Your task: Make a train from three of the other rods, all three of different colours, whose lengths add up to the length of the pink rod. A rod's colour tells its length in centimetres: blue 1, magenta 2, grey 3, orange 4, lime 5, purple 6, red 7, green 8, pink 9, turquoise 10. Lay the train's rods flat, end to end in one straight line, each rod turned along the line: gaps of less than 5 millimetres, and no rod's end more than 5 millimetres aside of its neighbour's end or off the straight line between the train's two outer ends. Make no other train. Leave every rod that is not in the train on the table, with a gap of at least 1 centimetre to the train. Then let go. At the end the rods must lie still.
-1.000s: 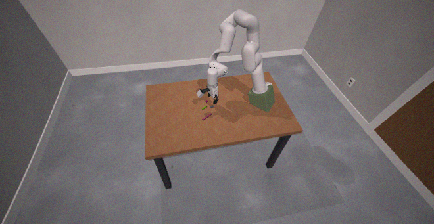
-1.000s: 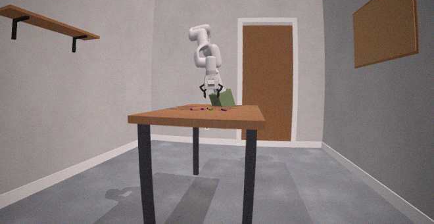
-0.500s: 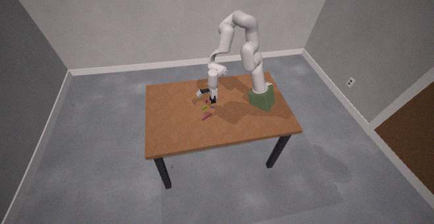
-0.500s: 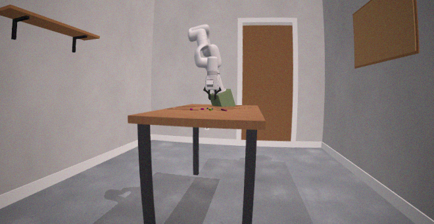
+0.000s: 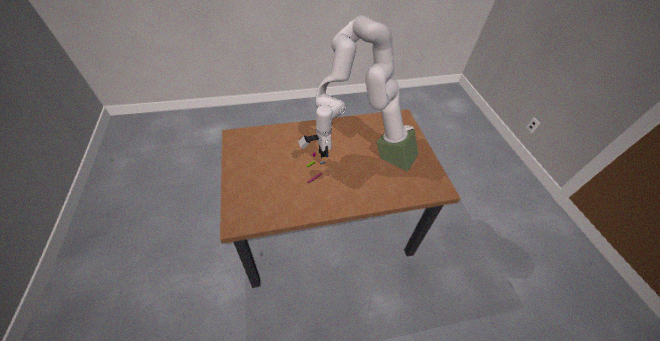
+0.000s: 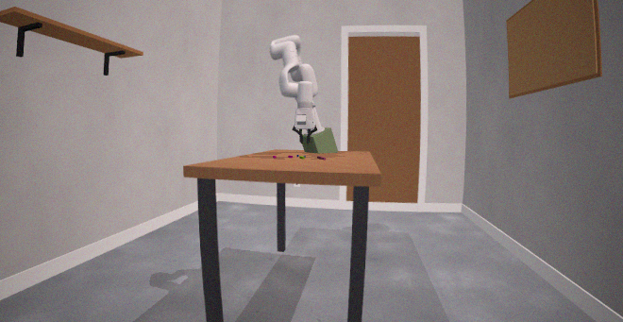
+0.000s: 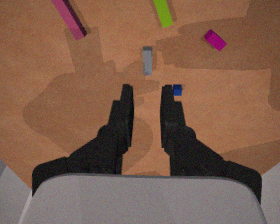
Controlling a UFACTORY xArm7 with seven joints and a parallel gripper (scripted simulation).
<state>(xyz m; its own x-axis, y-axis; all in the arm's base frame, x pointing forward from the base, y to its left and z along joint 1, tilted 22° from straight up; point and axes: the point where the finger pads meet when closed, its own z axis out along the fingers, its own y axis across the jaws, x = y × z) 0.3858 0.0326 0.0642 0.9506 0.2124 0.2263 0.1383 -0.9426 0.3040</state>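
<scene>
The grey rod is 80 mm below my hand. Round my hand: lime rod (60 mm ahead, 80 mm below); then pink rod (60 mm ahead, 90 mm to the left, 80 mm below); then blue rod (30 mm behind, 40 mm to the right, 80 mm below).
</scene>
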